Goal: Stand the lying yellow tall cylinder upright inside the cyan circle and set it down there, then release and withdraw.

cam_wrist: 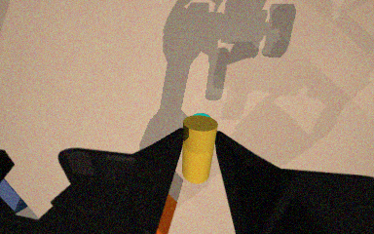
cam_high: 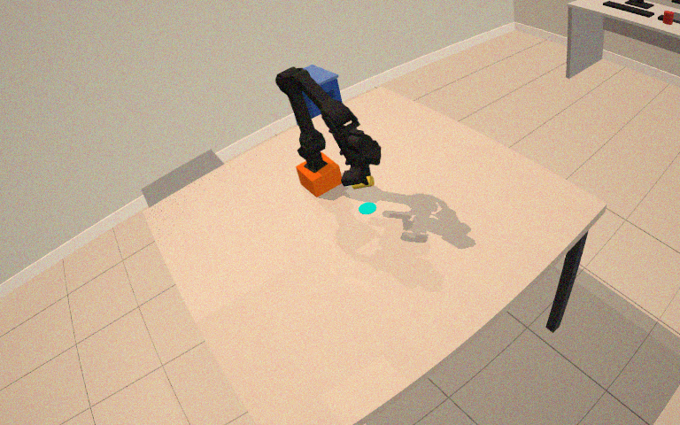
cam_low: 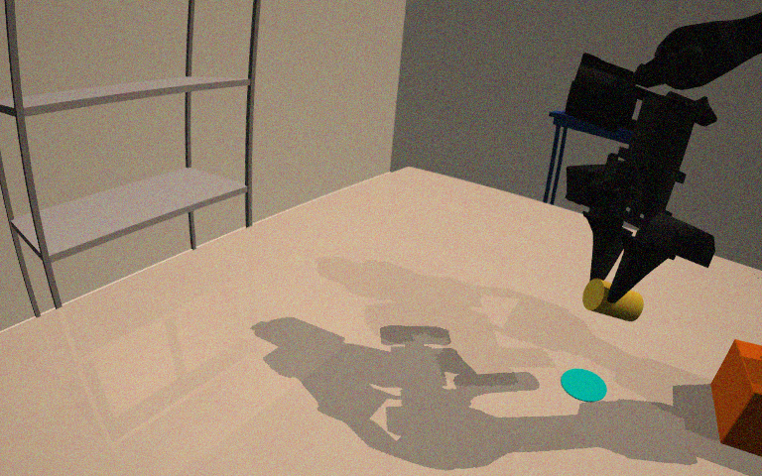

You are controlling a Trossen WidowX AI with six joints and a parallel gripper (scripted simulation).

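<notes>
The cyan circle is 120 mm below my gripper tip, 20 mm behind it and 10 mm to the right of it. Also, from my gripper tip: yellow tall cylinder: 20 mm behind, 10 mm to the right, 10 mm below.
</notes>
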